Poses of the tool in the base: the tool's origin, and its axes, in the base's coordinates. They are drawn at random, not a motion.
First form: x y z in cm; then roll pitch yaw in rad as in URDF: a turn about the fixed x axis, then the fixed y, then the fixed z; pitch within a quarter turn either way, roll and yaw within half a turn.
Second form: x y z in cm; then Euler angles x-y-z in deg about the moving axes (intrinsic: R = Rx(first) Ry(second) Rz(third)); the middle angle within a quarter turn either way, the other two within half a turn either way. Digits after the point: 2 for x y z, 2 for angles.
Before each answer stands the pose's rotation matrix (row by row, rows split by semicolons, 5 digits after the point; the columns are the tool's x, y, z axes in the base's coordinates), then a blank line. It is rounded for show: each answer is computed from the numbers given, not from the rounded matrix.
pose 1, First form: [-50.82 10.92 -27.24 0.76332 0.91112 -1.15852]
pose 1, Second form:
0.24557 0.88089 -0.40462; -0.56151 -0.21099 -0.80012; -0.79019 0.42369 0.44282

[-50.82 10.92 -27.24 61.04 -23.87 -74.42]
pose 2, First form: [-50.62 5.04 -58.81 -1.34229 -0.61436 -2.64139]
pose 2, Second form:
-0.71703 -0.38402 0.58171; -0.39190 -0.46804 -0.79205; 0.57644 -0.79590 0.18510

[-50.62 5.04 -58.81 76.85 35.57 151.83]
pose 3, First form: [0.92 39.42 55.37 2.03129 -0.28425 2.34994]
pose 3, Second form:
-0.67447 0.49272 0.54983; 0.68296 0.13351 0.71815; 0.28044 0.85989 -0.42656

[0.92 39.42 55.37 -120.71 33.36 -143.85]
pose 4, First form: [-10.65 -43.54 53.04 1.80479 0.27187 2.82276]
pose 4, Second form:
-0.91472 -0.17537 0.36404; 0.30195 0.30206 0.90421; -0.26853 0.93702 -0.22335

[-10.65 -43.54 53.04 -103.87 21.35 169.15]
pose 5, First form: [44.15 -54.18 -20.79 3.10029 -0.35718 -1.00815]
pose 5, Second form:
0.49976 -0.85283 0.15142; -0.79246 -0.52076 -0.31751; 0.34963 0.03868 -0.93609

[44.15 -54.18 -20.79 161.26 8.71 59.63]
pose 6, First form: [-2.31 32.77 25.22 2.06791 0.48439 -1.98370]
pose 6, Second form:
-0.35511 -0.60105 -0.71598; -0.81059 -0.18354 0.55611; -0.46567 0.77785 -0.42203

[-2.31 32.77 25.22 -127.19 -45.72 120.57]
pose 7, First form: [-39.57 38.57 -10.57 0.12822 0.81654 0.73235]
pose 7, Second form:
0.50918 -0.59383 0.62297; 0.45783 0.79981 0.38819; -0.72878 0.08756 0.67913

[-39.57 38.57 -10.57 -29.75 38.53 49.39]
